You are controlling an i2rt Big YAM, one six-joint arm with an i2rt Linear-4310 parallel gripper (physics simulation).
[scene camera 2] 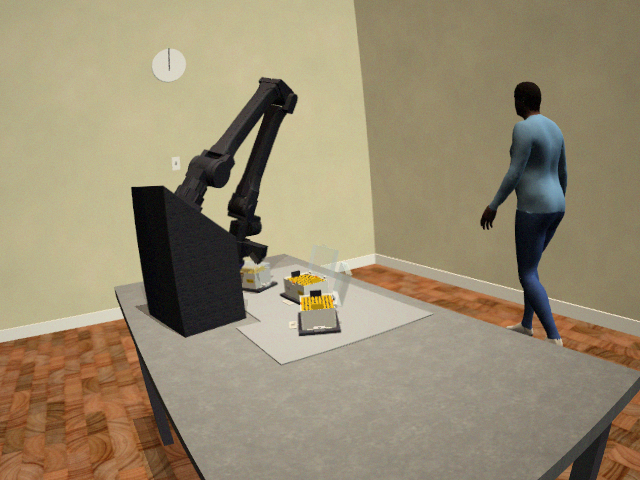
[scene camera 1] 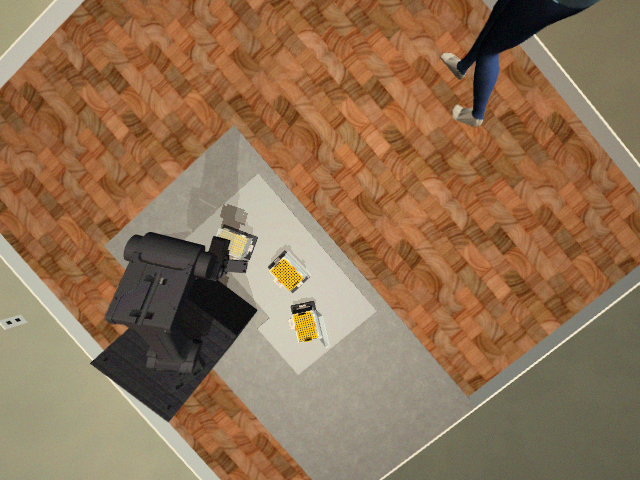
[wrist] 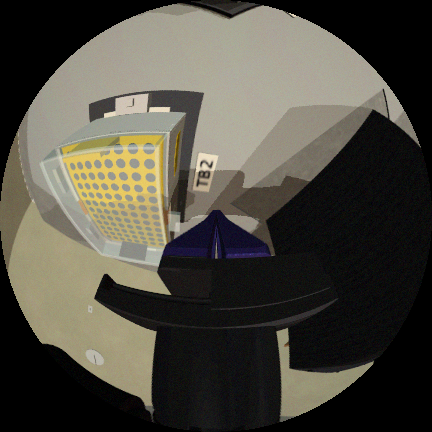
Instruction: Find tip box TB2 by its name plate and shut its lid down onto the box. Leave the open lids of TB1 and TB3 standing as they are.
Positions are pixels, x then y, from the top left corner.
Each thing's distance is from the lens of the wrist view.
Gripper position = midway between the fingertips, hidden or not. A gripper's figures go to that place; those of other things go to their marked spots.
gripper (wrist: 215,215): 0.13 m
lid (wrist: 113,188): 0.07 m
pale mat (wrist: 268,91): 0.13 m
name plate (wrist: 205,164): 0.14 m
The marked spots on the lid and the pale mat are 0.12 m apart.
